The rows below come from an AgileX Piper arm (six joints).
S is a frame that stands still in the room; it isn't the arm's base.
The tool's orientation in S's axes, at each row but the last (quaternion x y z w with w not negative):
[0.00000 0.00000 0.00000 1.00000]
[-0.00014 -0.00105 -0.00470 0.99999]
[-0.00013 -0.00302 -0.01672 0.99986]
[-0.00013 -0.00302 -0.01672 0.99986]
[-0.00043 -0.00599 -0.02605 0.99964]
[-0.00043 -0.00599 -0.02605 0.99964]
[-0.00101 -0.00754 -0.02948 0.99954]
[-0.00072 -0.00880 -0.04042 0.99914]
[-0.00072 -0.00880 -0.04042 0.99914]
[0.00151 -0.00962 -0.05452 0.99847]
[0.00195 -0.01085 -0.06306 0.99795]
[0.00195 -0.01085 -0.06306 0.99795]
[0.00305 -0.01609 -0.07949 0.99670]
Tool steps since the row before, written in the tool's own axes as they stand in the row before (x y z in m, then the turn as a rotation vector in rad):
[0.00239 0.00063 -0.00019 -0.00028 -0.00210 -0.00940]
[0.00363 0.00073 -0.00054 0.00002 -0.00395 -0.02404]
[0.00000 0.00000 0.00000 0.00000 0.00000 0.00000]
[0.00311 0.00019 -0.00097 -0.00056 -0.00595 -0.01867]
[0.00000 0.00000 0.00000 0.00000 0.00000 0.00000]
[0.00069 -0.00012 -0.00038 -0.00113 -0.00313 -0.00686]
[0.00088 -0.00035 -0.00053 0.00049 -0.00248 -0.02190]
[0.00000 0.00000 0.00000 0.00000 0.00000 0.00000]
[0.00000 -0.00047 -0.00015 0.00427 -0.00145 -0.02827]
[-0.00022 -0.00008 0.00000 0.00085 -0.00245 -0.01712]
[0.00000 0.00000 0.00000 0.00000 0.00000 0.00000]
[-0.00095 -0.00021 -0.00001 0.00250 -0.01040 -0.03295]
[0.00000 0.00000 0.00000 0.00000 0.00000 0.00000]
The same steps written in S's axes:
[0.00239 0.00063 -0.00019 -0.00028 -0.00210 -0.00940]
[0.00364 0.00070 -0.00053 0.00003 -0.00396 -0.02404]
[0.00000 0.00000 0.00000 0.00000 0.00000 0.00000]
[0.00312 0.00009 -0.00095 -0.00065 -0.00593 -0.01867]
[0.00000 0.00000 0.00000 0.00000 0.00000 0.00000]
[0.00069 -0.00016 -0.00037 -0.00121 -0.00307 -0.00687]
[0.00087 -0.00040 -0.00052 0.00067 -0.00256 -0.02189]
[0.00000 0.00000 0.00000 0.00000 0.00000 0.00000]
[-0.00004 -0.00047 -0.00015 0.00463 -0.00185 -0.02819]
[-0.00023 -0.00006 0.00000 0.00091 -0.00249 -0.01711]
[0.00000 0.00000 0.00000 0.00000 0.00000 0.00000]
[-0.00097 -0.00009 -0.00003 0.00189 -0.01055 -0.03294]
[0.00000 0.00000 0.00000 0.00000 0.00000 0.00000]

